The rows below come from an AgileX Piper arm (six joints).
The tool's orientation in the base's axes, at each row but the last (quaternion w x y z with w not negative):
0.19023 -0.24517 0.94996 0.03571
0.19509 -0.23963 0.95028 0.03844
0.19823 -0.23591 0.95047 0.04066
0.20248 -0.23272 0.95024 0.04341
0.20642 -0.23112 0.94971 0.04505
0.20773 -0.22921 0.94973 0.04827
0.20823 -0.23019 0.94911 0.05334
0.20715 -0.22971 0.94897 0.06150
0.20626 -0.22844 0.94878 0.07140
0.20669 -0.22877 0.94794 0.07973
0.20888 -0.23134 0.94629 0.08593
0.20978 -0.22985 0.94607 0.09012
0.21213 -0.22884 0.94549 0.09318
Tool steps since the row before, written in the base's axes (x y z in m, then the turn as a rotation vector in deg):
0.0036 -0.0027 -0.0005 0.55 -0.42 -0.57
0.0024 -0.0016 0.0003 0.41 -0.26 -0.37
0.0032 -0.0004 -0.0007 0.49 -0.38 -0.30
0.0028 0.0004 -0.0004 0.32 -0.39 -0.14
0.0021 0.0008 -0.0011 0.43 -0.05 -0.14
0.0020 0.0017 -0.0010 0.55 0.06 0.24
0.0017 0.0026 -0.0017 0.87 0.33 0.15
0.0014 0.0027 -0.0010 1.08 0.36 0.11
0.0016 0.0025 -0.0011 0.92 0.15 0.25
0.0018 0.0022 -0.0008 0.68 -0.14 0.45
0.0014 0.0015 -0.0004 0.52 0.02 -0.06
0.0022 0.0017 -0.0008 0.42 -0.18 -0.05
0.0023 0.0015 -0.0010 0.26 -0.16 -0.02
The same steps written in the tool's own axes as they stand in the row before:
-0.0015 -0.0041 0.0013 -0.04 -0.62 0.65
-0.0014 -0.0025 0.0003 -0.07 -0.41 0.44
-0.0021 -0.0018 0.0017 -0.11 -0.56 0.39
-0.0023 -0.0009 0.0015 -0.04 -0.49 0.18
-0.0016 -0.0002 0.0019 -0.27 -0.24 0.28
-0.0019 0.0006 0.0020 -0.57 -0.20 0.00
-0.0017 0.0015 0.0027 -0.90 -0.11 0.25
-0.0018 0.0017 0.0020 -1.07 -0.18 0.37
-0.0018 0.0014 0.0021 -0.91 -0.28 0.14
-0.0020 0.0011 0.0019 -0.69 -0.42 -0.20
-0.0016 0.0006 0.0012 -0.40 -0.23 0.24
-0.0021 0.0004 0.0020 -0.25 -0.36 0.15
-0.0020 0.0002 0.0021 -0.14 -0.26 0.07

